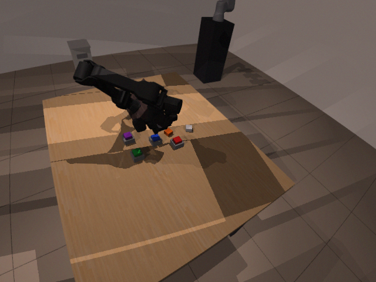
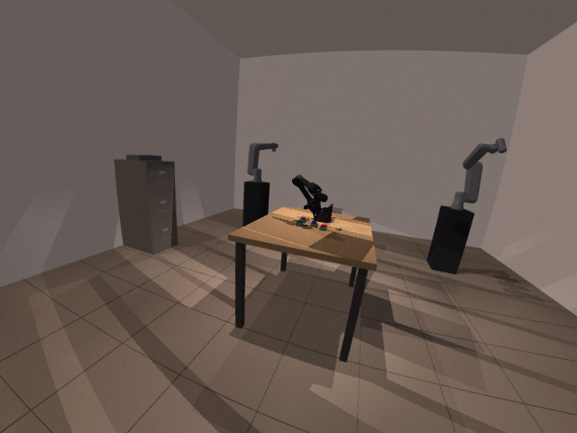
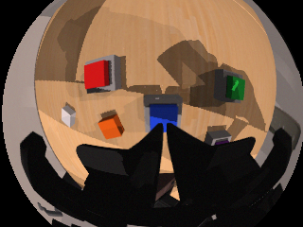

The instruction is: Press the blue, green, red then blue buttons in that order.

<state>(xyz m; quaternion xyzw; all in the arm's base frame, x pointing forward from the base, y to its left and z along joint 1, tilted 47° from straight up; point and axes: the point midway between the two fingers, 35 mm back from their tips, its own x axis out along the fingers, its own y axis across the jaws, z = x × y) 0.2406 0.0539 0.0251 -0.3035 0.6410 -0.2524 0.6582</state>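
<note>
Now: gripper tip 20 mm above the blue button. Also, from my gripper tip: orange block: 30 mm behind, 80 mm to the left, 50 mm below; green button: 50 mm ahead, 110 mm to the right, 20 mm below; red button: 50 mm ahead, 90 mm to the left, 20 mm below.
</note>
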